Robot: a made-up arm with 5 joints. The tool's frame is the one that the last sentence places. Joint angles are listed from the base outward.
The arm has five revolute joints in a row. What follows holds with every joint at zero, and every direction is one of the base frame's.
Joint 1 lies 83.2 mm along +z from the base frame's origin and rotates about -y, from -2.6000 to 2.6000 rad.
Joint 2 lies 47.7 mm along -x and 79.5 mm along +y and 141.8 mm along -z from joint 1 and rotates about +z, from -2.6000 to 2.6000 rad.
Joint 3 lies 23.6 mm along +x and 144.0 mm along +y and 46.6 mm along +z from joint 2 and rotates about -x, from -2.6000 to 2.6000 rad.
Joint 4 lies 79.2 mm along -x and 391.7 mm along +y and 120.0 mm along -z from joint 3 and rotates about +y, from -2.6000 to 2.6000 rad.
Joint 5 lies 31.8 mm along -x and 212.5 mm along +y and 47.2 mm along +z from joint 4 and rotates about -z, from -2.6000 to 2.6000 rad.
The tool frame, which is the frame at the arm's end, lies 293.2 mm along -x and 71.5 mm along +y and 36.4 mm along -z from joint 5; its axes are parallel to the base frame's.
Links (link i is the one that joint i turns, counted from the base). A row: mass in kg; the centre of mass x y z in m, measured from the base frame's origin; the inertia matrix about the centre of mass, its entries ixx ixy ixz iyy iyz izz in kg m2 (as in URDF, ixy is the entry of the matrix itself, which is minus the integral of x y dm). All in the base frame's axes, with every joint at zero. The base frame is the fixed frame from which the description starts. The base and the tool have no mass.
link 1: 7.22; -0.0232 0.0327 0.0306; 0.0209 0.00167 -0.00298 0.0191 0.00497 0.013
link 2: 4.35; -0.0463 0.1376 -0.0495; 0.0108 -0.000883 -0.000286 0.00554 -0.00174 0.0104
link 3: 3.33; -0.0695 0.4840 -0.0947; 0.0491 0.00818 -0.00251 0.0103 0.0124 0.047
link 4: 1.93; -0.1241 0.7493 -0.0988; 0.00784 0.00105 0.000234 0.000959 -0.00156 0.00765
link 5: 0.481; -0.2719 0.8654 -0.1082; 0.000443 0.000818 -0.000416 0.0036 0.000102 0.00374
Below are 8 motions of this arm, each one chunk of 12 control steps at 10 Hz.
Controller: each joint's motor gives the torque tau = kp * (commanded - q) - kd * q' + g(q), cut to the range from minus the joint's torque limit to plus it. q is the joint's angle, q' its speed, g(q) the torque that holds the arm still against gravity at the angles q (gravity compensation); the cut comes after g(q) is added. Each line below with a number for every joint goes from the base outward.
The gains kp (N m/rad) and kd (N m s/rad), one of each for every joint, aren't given. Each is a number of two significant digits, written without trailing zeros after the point. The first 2 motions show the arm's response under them.
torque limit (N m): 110 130 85 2.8 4.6
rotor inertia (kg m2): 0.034 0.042 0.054 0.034 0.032
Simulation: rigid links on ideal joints. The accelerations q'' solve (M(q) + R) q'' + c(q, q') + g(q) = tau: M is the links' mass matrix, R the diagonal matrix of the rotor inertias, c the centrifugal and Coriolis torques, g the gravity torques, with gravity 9.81 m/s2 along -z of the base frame. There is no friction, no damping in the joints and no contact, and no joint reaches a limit. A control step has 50 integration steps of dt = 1/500 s. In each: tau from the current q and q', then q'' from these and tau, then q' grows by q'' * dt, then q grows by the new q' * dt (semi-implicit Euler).
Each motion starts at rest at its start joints. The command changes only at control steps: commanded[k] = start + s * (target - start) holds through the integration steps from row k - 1 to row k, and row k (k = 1, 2, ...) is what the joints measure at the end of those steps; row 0 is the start. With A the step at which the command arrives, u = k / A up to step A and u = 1 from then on. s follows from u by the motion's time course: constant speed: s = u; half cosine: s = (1 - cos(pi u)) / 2; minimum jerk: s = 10 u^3 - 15 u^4 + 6 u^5; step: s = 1 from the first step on.
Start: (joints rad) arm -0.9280 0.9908 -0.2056 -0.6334 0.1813
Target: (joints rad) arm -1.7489 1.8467 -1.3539 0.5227 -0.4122
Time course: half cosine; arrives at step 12
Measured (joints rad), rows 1 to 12:
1: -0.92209 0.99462 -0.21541 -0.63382 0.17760
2: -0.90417 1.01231 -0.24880 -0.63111 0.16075
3: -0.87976 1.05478 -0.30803 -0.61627 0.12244
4: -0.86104 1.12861 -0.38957 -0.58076 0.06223
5: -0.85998 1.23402 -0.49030 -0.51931 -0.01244
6: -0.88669 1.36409 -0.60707 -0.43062 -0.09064
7: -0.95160 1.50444 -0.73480 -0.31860 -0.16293
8: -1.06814 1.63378 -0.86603 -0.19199 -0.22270
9: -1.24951 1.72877 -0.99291 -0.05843 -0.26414
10: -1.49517 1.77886 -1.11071 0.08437 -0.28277
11: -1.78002 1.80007 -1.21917 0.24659 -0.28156
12: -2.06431 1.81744 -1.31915 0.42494 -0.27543
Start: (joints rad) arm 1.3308 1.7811 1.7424 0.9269 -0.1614
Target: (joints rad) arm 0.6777 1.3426 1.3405 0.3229 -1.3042
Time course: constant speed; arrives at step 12
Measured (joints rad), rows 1 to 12:
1: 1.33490 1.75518 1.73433 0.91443 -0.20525
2: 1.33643 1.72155 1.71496 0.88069 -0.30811
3: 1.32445 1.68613 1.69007 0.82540 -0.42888
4: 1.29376 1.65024 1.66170 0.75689 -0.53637
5: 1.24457 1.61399 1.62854 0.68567 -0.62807
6: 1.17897 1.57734 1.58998 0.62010 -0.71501
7: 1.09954 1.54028 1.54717 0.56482 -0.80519
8: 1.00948 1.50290 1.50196 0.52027 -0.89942
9: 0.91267 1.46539 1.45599 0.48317 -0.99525
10: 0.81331 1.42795 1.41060 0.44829 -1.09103
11: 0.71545 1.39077 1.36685 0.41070 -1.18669
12: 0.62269 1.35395 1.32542 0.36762 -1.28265
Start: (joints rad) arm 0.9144 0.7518 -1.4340 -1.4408 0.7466
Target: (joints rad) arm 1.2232 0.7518 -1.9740 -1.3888 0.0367
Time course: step
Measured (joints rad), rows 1 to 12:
1: 1.04972 0.69833 -1.63385 -1.56741 0.35018
2: 1.20446 0.73693 -1.88673 -1.66367 -0.09172
3: 1.31039 0.76117 -2.05445 -1.53927 -0.14988
4: 1.33111 0.76185 -2.09921 -1.29080 -0.00543
5: 1.29219 0.75933 -2.06403 -1.08463 0.09547
6: 1.23530 0.75603 -2.01011 -1.03579 0.08969
7: 1.19103 0.75227 -1.97267 -1.13812 0.04500
8: 1.17179 0.74968 -1.95864 -1.30782 0.02123
9: 1.17338 0.74890 -1.95978 -1.45752 0.02500
10: 1.18557 0.74938 -1.96631 -1.53663 0.03694
11: 1.20050 0.75033 -1.97216 -1.53903 0.04280
12: 1.21468 0.75125 -1.97504 -1.48976 0.04127

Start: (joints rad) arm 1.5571 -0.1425 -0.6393 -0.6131 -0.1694
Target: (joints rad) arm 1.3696 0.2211 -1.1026 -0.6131 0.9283
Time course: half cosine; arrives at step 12
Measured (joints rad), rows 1 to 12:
1: 1.55553 -0.14069 -0.64077 -0.61596 -0.16079
2: 1.54899 -0.13218 -0.64833 -0.62794 -0.12388
3: 1.53585 -0.11188 -0.66779 -0.65189 -0.04576
4: 1.51825 -0.07781 -0.70278 -0.68261 0.06936
5: 1.49970 -0.03181 -0.75338 -0.70873 0.20766
6: 1.48222 0.02160 -0.81654 -0.71796 0.35534
7: 1.46563 0.07698 -0.88710 -0.70336 0.50197
8: 1.44871 0.12906 -0.95897 -0.66768 0.63907
9: 1.42998 0.17327 -1.02596 -0.62221 0.75883
10: 1.40809 0.20625 -1.08211 -0.58060 0.85411
11: 1.38286 0.22615 -1.12246 -0.55196 0.91894
12: 1.35635 0.23246 -1.14402 -0.53794 0.94878

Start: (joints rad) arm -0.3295 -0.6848 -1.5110 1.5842 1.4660
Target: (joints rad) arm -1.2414 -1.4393 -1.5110 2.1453 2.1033
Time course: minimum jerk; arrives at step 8
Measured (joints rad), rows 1 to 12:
1: -0.32832 -0.69198 -1.51111 1.58542 1.47112
2: -0.32680 -0.73496 -1.51388 1.59449 1.50446
3: -0.34903 -0.83464 -1.52882 1.62446 1.58937
4: -0.43426 -0.98824 -1.56336 1.69012 1.71897
5: -0.60096 -1.16825 -1.60488 1.79332 1.85676
6: -0.81882 -1.32317 -1.61419 1.91286 1.96973
7: -1.03986 -1.41412 -1.56864 2.02841 2.04890
8: -1.24405 -1.44700 -1.49243 2.12951 2.09287
9: -1.42641 -1.45184 -1.42254 2.20877 2.11335
10: -1.57520 -1.44958 -1.37667 2.25895 2.12865
11: -1.67273 -1.44758 -1.35408 2.27736 2.14488
12: -1.70687 -1.44674 -1.34945 2.27041 2.15663

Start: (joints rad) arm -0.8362 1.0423 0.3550 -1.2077 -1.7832
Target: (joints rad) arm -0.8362 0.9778 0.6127 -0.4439 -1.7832
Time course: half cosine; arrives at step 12
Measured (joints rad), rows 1 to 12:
1: -0.83777 1.04154 0.35767 -1.20411 -1.78325
2: -0.84269 1.03899 0.36669 -1.18774 -1.78345
3: -0.85049 1.03456 0.38282 -1.14940 -1.78382
4: -0.85964 1.02858 0.40526 -1.08526 -1.78423
5: -0.86850 1.02152 0.43273 -0.99796 -1.78448
6: -0.87552 1.01380 0.46360 -0.89493 -1.78446
7: -0.87931 1.00581 0.49596 -0.78580 -1.78418
8: -0.87875 0.99800 0.52776 -0.68010 -1.78379
9: -0.87311 0.99086 0.55700 -0.58597 -1.78342
10: -0.86218 0.98492 0.58186 -0.50973 -1.78316
11: -0.84637 0.98064 0.60078 -0.45601 -1.78303
12: -0.82667 0.97831 0.61249 -0.42792 -1.78297

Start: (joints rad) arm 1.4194 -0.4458 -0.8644 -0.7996 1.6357
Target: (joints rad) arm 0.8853 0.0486 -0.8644 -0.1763 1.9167
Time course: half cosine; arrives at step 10
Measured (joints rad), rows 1 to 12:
1: 1.41160 -0.44043 -0.86573 -0.79555 1.63990
2: 1.38120 -0.41828 -0.86929 -0.77611 1.65693
3: 1.32248 -0.37258 -0.87136 -0.73068 1.68980
4: 1.24227 -0.30646 -0.86665 -0.65870 1.73233
5: 1.15259 -0.22893 -0.85441 -0.56851 1.77651
6: 1.06632 -0.14935 -0.83982 -0.47052 1.81852
7: 0.99488 -0.07479 -0.83072 -0.37354 1.85698
8: 0.94476 -0.01076 -0.83275 -0.28604 1.88875
9: 0.91599 0.03704 -0.84580 -0.21773 1.90881
10: 0.90542 0.06244 -0.86443 -0.17740 1.91414
11: 0.90409 0.06633 -0.87979 -0.16527 1.91016
12: 0.89920 0.05969 -0.88462 -0.16973 1.90795

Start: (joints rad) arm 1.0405 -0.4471 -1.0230 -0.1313 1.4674
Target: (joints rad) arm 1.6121 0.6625 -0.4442 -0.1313 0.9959
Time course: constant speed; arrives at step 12
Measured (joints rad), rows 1 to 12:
1: 1.02298 -0.40906 -1.01408 -0.10721 1.46572
2: 1.01518 -0.32935 -0.97619 -0.06257 1.44748
3: 1.04727 -0.23310 -0.91325 -0.03198 1.40430
4: 1.12174 -0.13102 -0.84766 -0.03641 1.34569
5: 1.22146 -0.02416 -0.79665 -0.07215 1.28449
6: 1.31846 0.08573 -0.75848 -0.11971 1.22647
7: 1.39070 0.19273 -0.71766 -0.15853 1.17478
8: 1.43654 0.28980 -0.66491 -0.17853 1.13329
9: 1.46986 0.37559 -0.60629 -0.18057 1.10266
10: 1.50370 0.45621 -0.55217 -0.16969 1.07724
11: 1.54094 0.53924 -0.50517 -0.15180 1.04871
12: 1.57855 0.62832 -0.46135 -0.13392 1.01263

